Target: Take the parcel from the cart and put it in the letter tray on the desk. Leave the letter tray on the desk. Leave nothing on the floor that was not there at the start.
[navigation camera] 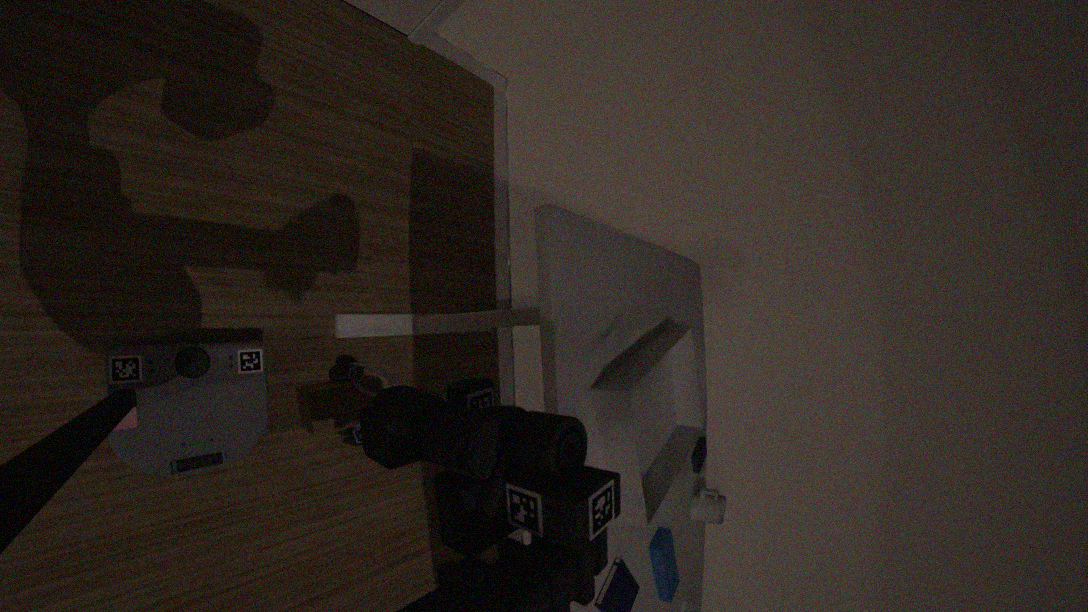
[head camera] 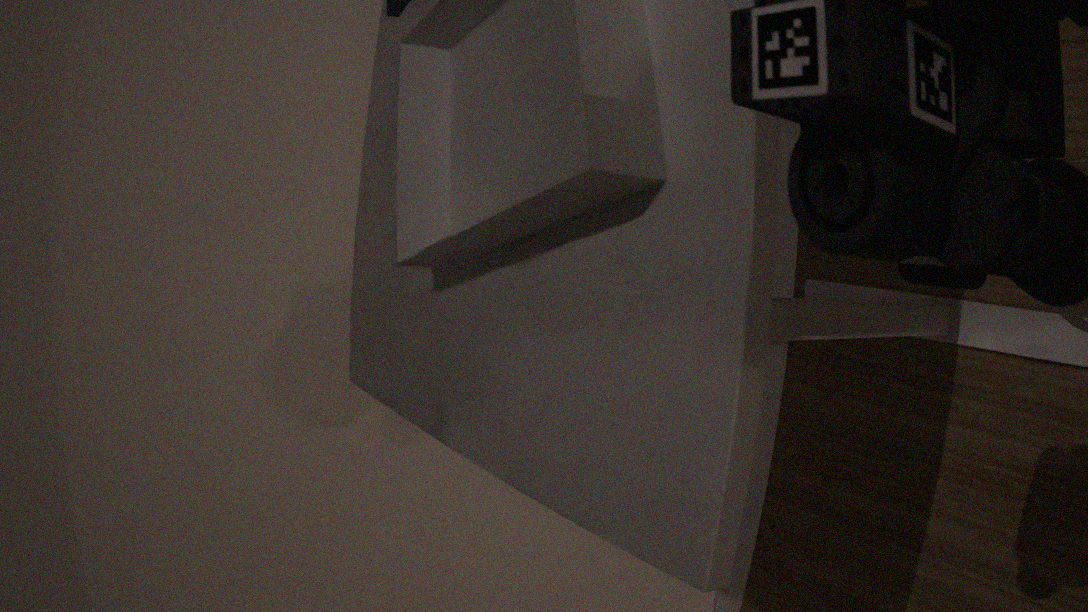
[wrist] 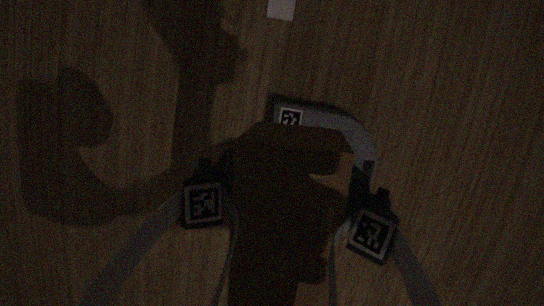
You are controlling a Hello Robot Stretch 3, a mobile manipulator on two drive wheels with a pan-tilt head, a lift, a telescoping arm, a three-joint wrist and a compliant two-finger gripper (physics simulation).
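Frame: origin at the robot's base, x ahead, y left, z up, level; metres.
Seen in the pictures: robot's base, origin of the base link: [navigation camera: 193,361].
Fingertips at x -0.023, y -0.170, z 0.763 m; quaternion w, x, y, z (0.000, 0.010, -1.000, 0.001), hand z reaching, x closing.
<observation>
Offsets run from my fingertips to a thing's middle. Level surfaces: height alone.
The parcel @[0.001 m back, 0.011 m left, 0.029 m up] [navigation camera: 323,404] [wrist: 287,160] is a brown box, mostly in shadow. My gripper [navigation camera: 348,403] [wrist: 292,179] is shut on it, one fingertip at each side. It is held above the floor, between my base and the desk. The desk @[0.187 m up] [head camera: 593,365] [navigation camera: 585,266] has a pale grey top. The letter tray @[0.099 m back, 0.491 m right, 0.218 m up] [head camera: 547,216] [navigation camera: 640,354] is a grey, raised-walled tray standing on the desk, partly cut off at the top of the head view. The parcel and fingers do not show in the head view; my dark wrist does, at upper right. The cart does not show.
A blue box @[0.492 m back, 0.570 m right, 0.202 m up] [navigation camera: 663,564], a dark blue book @[0.427 m back, 0.364 m right, 0.193 m up] [navigation camera: 617,586], a white mug @[0.453 m back, 0.830 m right, 0.234 m up] [navigation camera: 709,506] and a small black object @[0.315 m back, 0.856 m right, 0.196 m up] [navigation camera: 698,454] are near the tray. A desk foot [head camera: 1019,334] [navigation camera: 376,325] reaches over the floor near the gripper. A wall [head camera: 190,304] stands behind the desk.
</observation>
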